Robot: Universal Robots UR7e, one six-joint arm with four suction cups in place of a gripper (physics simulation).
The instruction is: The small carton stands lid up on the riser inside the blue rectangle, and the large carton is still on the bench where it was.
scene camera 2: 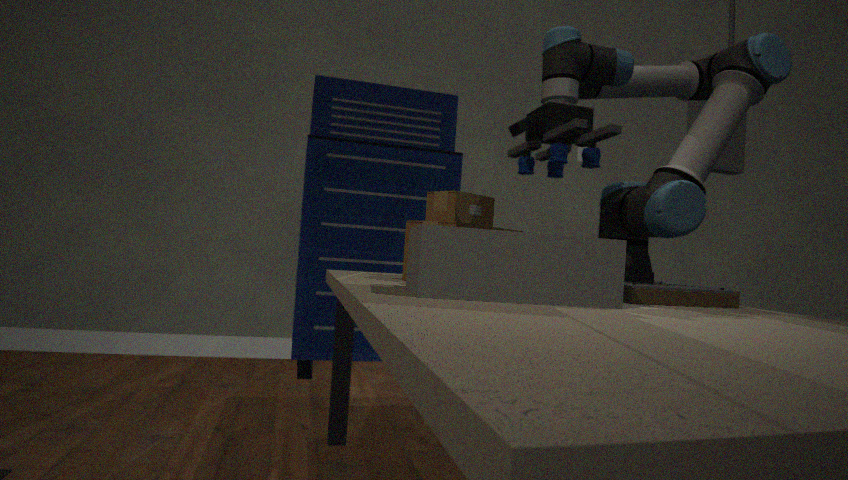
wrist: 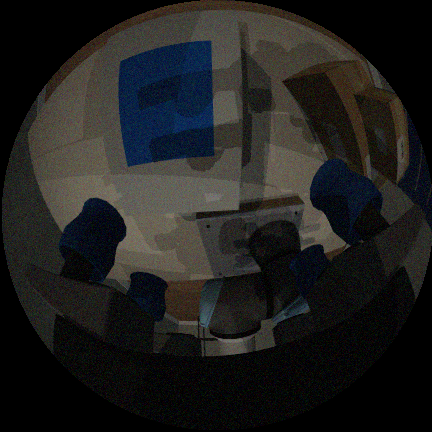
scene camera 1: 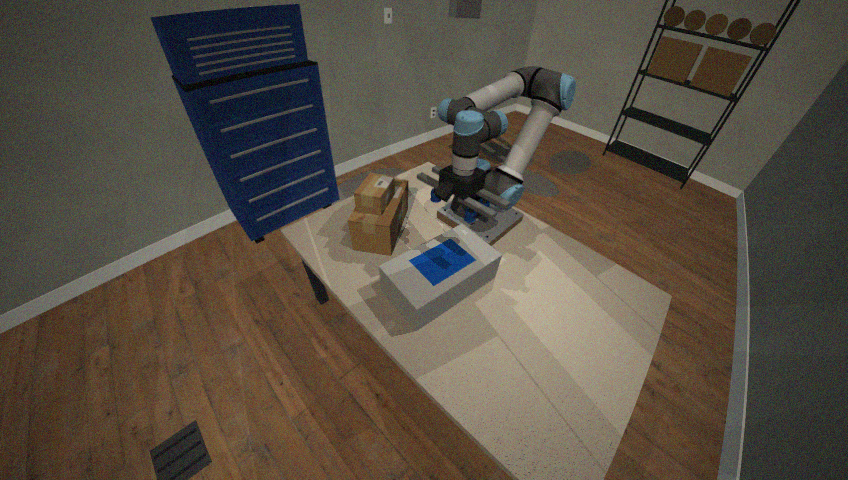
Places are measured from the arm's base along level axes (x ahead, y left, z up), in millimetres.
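Where they show: end effector, tool point: (scene camera 2: pixel 556 170) (wrist: pixel 222 249) (scene camera 1: pixel 459 204); arm's base, origin of the base link: (wrist: pixel 273 239).
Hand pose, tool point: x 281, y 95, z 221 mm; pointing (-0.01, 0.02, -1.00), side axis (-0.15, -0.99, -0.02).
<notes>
Things, the pixels of their top centre, and the offset from my tool point. Level surfaces: height alone.
- small brown carton, middle of its top: (scene camera 2: pixel 461 194) (scene camera 1: pixel 374 184) dx +50, dy -327, dz -33 mm
- large brown carton, middle of its top: (wrist: pixel 375 137) (scene camera 1: pixel 380 198) dx +23, dy -330, dz -111 mm
- bench, its level: dz -260 mm
- grey riser, middle of its top: (wrist: pixel 160 97) (scene camera 2: pixel 510 233) (scene camera 1: pixel 442 260) dx +120, dy +32, dz -140 mm
- blue rectangle, middle of its top: (wrist: pixel 160 97) (scene camera 1: pixel 442 260) dx +120, dy +32, dz -140 mm
The small brown carton (scene camera 1: pixel 371 196) (scene camera 2: pixel 441 208) (wrist: pixel 378 125) sits upright on top of the large brown carton (scene camera 1: pixel 369 234) (wrist: pixel 320 112), which stands on the bench (scene camera 1: pixel 571 356) (scene camera 2: pixel 565 350). A grey riser (scene camera 1: pixel 461 291) (scene camera 2: pixel 517 264) (wrist: pixel 215 190) stands beside them, with a blue rectangle (scene camera 1: pixel 433 273) (wrist: pixel 197 60) on its top. No carton is inside the rectangle. My gripper (scene camera 1: pixel 459 205) (scene camera 2: pixel 557 161) (wrist: pixel 222 247) has four blue suction cups, pointing down with nothing on them. It hangs above the robot's base side of the riser, apart from both cartons. The riser hides most of the large carton in scene camera 2.
The arm's base plate (scene camera 1: pixel 504 223) (scene camera 2: pixel 684 296) (wrist: pixel 215 245) stands on the bench behind the riser. A blue drawer cabinet (scene camera 1: pixel 273 142) (scene camera 2: pixel 357 237) stands beyond the bench, near the cartons. A shelf rack (scene camera 1: pixel 666 126) stands by the far wall.
</notes>
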